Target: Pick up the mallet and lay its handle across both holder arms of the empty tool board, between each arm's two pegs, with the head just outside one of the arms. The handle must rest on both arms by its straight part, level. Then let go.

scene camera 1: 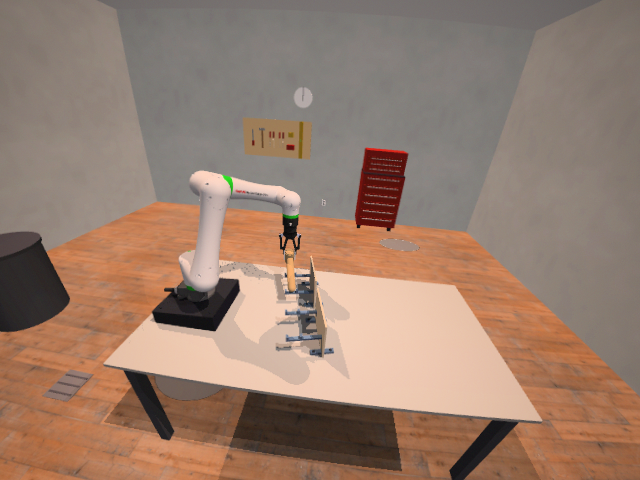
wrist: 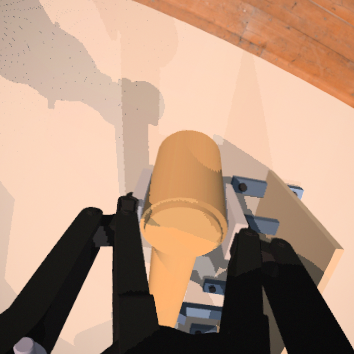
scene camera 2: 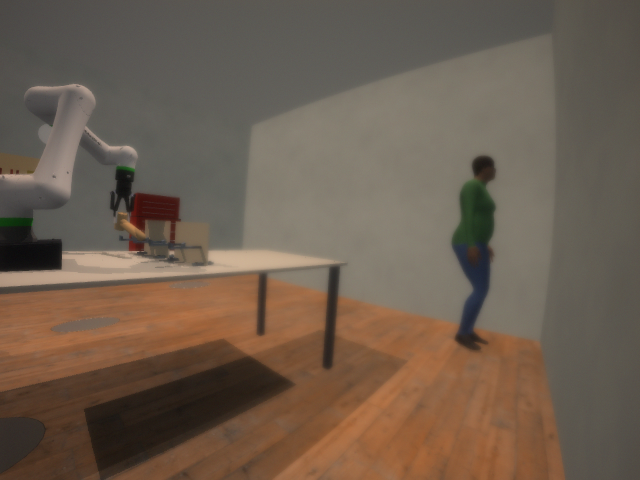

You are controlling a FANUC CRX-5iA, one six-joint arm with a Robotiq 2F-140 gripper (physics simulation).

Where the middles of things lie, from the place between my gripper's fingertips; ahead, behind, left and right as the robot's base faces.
I see my gripper 1 cm short of the wooden mallet (wrist: 183,216), 10 cm to the left of it and 1 cm above it.
